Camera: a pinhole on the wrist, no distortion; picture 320 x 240 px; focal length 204.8 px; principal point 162.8 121.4 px. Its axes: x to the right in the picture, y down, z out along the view. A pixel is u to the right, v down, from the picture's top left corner.
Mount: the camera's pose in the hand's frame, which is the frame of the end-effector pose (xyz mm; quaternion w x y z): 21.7 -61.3 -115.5 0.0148 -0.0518 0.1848 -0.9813
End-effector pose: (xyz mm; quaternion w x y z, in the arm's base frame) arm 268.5 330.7 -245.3 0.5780 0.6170 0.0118 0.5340
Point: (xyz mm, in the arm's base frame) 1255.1 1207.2 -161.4
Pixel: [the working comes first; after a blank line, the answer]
In the camera's frame: -949.5 653.3 555.1

outside the picture
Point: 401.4 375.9 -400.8
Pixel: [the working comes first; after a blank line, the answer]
In the camera's frame: 56.4 86.6 175.2

229 223
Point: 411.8 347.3 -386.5
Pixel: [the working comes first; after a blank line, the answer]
In the camera's frame: 63.0 62.8 198.0

228 186
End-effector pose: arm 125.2 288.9 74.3 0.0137 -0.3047 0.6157 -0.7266
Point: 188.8 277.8 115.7
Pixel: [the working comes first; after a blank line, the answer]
In the camera's frame: 66.1 -61.4 138.4

261 31
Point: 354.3 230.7 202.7
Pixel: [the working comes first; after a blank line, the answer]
In the camera's frame: 162.5 10.5 289.1

278 129
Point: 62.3 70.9 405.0
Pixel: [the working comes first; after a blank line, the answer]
In the camera's frame: -218.5 45.0 362.5

39 147
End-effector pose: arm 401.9 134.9 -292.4 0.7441 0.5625 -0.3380 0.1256
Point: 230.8 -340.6 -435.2
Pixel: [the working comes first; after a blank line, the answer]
In the camera's frame: 210.1 -117.3 575.4

238 80
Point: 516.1 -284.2 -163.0
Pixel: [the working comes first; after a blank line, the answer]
In the camera's frame: -177.6 -128.4 484.5

88 67
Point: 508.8 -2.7 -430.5
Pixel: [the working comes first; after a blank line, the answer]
In the camera's frame: 29.9 71.9 224.4

190 187
